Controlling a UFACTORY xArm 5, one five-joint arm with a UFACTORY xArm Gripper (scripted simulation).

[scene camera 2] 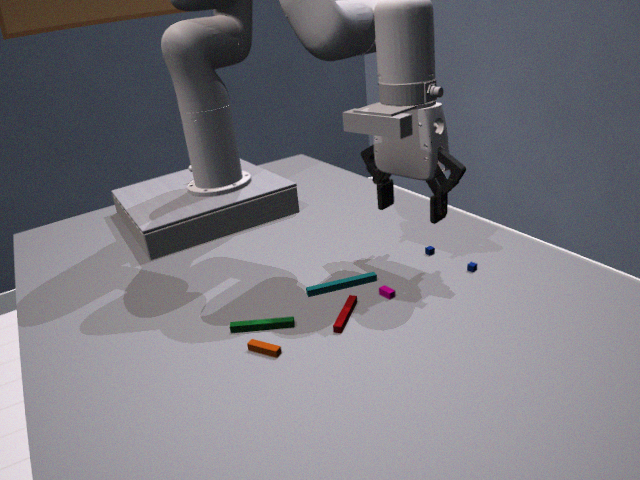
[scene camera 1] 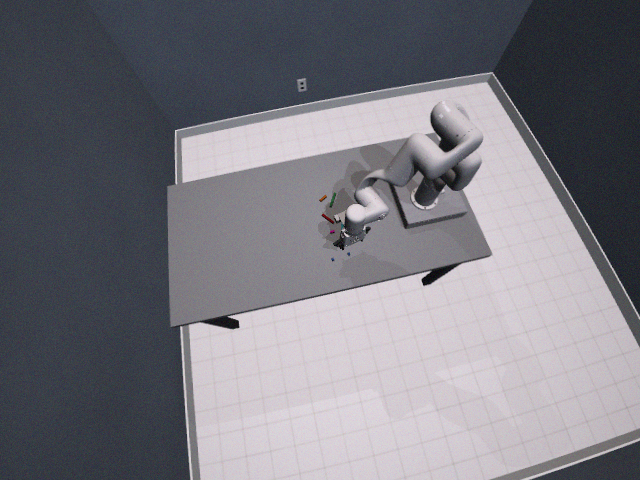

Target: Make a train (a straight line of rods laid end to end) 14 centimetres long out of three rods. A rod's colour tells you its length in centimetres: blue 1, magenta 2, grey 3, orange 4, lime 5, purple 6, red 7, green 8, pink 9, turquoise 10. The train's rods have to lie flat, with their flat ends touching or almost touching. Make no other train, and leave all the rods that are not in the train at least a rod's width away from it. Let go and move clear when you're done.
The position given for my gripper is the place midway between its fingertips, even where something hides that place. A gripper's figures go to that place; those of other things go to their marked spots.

My gripper (scene camera 2: 411, 213): 73 cm from the lens. A green rod (scene camera 2: 286, 322) is 61 cm from the lens.
